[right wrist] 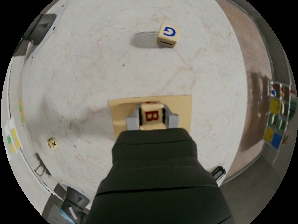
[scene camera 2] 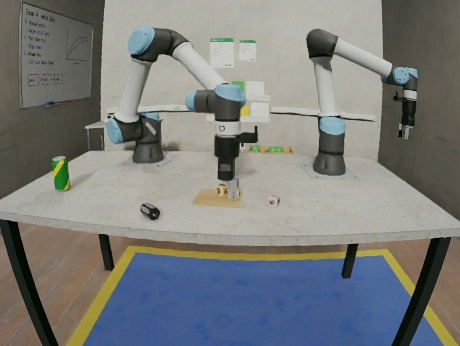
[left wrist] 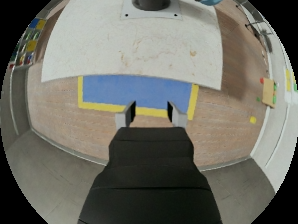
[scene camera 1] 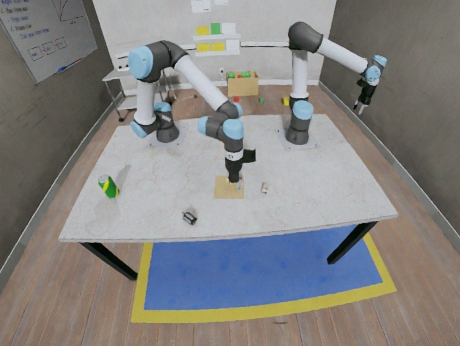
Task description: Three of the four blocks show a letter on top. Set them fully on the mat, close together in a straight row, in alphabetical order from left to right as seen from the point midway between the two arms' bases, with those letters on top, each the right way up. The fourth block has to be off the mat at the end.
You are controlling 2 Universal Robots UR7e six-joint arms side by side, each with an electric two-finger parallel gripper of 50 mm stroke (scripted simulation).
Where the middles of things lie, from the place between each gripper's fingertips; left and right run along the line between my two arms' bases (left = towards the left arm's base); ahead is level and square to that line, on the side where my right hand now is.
Now: the tan mat (right wrist: 182,104) 5 cm to the right of my right hand (scene camera 2: 234,197) and 2 cm below it.
Now: the tan mat 51 cm ahead of my left hand, 80 cm to the right of it and 18 cm below it.
